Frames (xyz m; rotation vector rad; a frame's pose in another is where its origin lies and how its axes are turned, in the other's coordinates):
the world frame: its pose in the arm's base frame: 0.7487 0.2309 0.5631 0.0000 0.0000 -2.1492
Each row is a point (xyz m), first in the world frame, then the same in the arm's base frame.
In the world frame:
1: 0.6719 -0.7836 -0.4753
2: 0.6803 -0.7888 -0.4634
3: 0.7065 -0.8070 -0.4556
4: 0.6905 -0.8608 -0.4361
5: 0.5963 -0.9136 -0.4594
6: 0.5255 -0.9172 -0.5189
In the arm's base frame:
1: -0.2748 0.0967 0.0878
2: -0.2837 0.0925 0.0997
3: -0.3133 0.0805 0.1075
4: -0.3496 0.1233 0.1270
5: -0.3423 0.2311 0.1037
6: -0.3066 0.2923 0.0442

